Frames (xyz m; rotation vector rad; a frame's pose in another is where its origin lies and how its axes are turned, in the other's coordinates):
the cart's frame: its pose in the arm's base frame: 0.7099 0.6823 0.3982 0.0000 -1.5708 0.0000
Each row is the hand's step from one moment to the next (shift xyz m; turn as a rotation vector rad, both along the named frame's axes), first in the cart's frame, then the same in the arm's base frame.
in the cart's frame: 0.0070 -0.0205 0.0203 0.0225 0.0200 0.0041
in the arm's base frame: -0.0203 -0.0205 0.0070 -0.0041 0.0200 0.0225
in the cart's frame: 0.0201 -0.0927 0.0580 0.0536 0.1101 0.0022
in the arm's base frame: -0.0580 -0.0927 0.0201 -0.0022 0.1101 0.0536
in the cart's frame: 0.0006 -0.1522 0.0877 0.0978 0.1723 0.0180
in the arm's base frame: -0.0877 -0.1522 0.0006 -0.0180 0.1723 0.0978
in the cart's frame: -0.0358 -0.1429 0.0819 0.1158 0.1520 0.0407
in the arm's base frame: -0.0819 -0.1429 -0.0358 -0.0407 0.1520 0.1158
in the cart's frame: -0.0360 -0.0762 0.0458 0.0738 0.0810 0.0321
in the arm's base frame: -0.0458 -0.0762 -0.0360 -0.0321 0.0810 0.0738
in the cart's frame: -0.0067 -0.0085 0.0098 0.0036 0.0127 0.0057
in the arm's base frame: -0.0098 -0.0085 -0.0067 -0.0057 0.0127 0.0036
